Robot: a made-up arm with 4 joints.
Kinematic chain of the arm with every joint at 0, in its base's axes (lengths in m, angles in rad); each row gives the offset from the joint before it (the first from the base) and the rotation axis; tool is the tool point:
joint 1: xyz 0 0 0.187 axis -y
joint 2: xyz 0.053 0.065 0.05 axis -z
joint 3: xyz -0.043 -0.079 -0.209 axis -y
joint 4: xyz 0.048 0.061 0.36 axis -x
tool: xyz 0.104 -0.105 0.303
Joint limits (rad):
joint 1: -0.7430..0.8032
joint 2: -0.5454..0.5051
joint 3: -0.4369..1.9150
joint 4: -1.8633..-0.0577
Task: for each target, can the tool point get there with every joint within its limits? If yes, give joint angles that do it. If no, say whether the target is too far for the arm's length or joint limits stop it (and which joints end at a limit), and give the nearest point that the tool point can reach.
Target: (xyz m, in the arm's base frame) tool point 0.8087 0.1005 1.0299
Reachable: no: too far | nearest point 0.4043 0.0816 0.6084 | short by 0.584 m
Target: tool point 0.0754 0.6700 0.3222
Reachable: no: joint limits stop it (at a limit: joint 1, joint 2, joint 4) | nearest point -0.1488 0.2000 0.7362 | short by 0.665 m
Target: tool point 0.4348 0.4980 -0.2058
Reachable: no: joint limits stop it (at a limit: joint 1, joint 2, joint 3, joint 4) | nearest point 0.5784 0.1383 0.1600 | short by 0.533 m
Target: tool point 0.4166 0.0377 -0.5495
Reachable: no: joint limits stop it (at a limit: joint 1, joint 2, joint 3) | nearest point 0.2737 -0.1021 -0.0788 | short by 0.511 m
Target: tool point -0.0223 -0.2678 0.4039
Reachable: yes | joints -0.4263 0.0290 0.7378 -1.3275
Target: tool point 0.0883 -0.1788 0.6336
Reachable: yes | joints -0.3534 -0.0791 0.4128 -0.4020
